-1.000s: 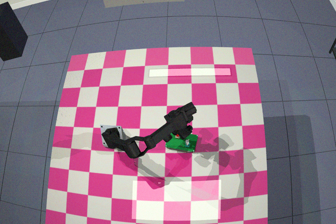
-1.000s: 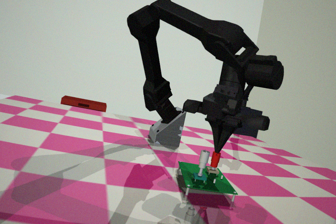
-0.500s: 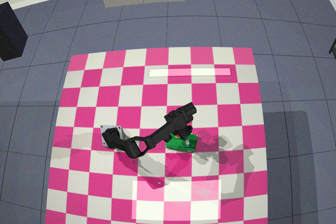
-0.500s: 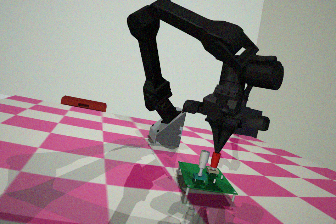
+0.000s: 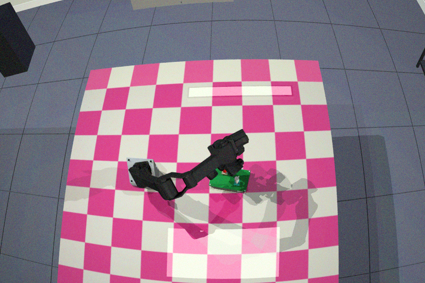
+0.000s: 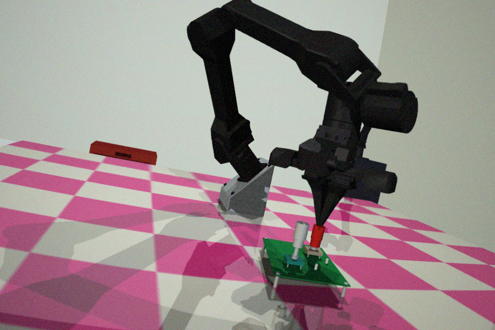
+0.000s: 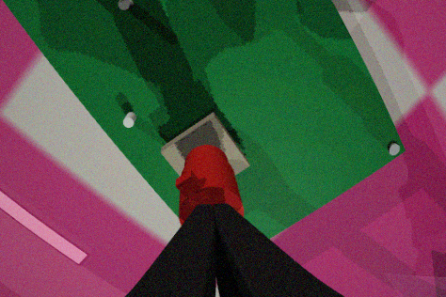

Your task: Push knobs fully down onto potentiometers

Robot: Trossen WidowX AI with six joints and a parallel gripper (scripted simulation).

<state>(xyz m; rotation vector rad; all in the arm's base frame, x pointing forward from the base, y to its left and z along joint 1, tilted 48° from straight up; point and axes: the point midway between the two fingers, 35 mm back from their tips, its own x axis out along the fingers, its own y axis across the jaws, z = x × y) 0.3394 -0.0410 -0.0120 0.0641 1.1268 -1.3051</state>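
The red knob is 10 mm below my gripper tip. Round my gripper tip: white knob 60 mm to the right, 50 mm ahead.
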